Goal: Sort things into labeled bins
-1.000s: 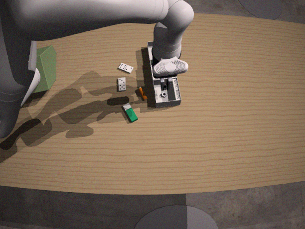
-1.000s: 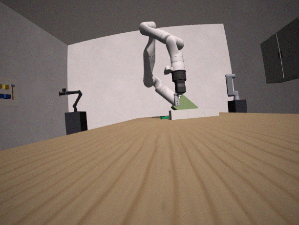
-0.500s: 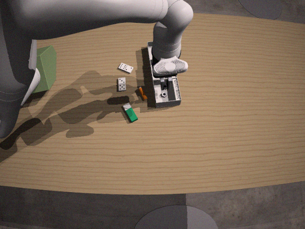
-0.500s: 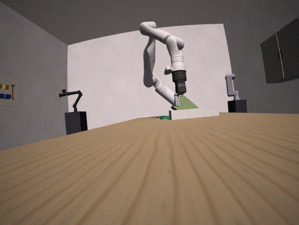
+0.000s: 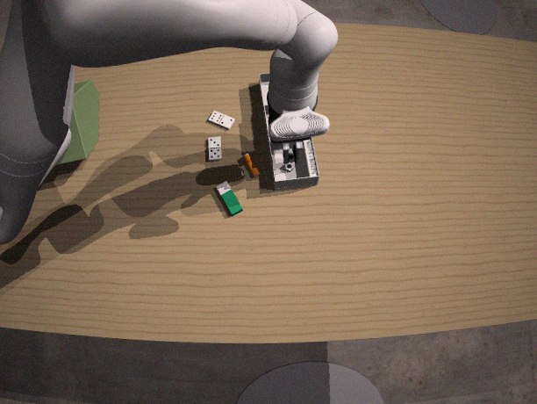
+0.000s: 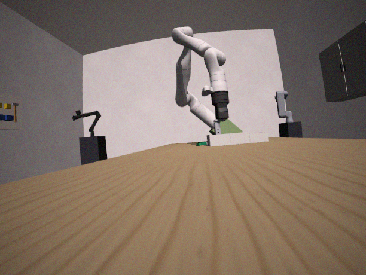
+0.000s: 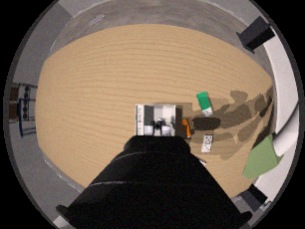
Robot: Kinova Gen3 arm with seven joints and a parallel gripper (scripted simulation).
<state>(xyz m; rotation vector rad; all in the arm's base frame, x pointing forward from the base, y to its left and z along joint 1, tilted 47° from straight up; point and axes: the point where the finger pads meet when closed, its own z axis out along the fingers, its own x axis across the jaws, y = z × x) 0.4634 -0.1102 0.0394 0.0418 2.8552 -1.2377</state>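
The green block is 130 mm behind my hand, 40 mm to the right of it and 60 mm below it. The rest, counted from my hand: orange battery: 80 mm behind, 10 mm to the left, 50 mm below.
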